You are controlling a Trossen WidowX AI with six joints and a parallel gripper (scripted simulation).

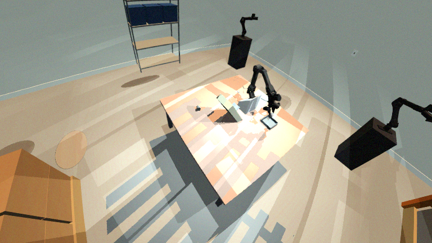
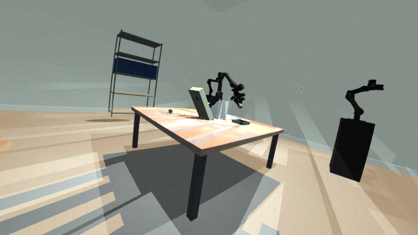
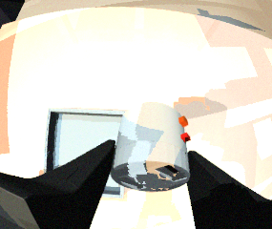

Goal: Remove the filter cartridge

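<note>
My gripper tip is 190 mm above the dark tray, 100 mm past it and 10 mm to the left of it. From my gripper tip the other things lie so: service panel 320 mm to the right, 270 mm ahead, 40 mm below; then round grey filter cartridge right at my gripper tip.
</note>
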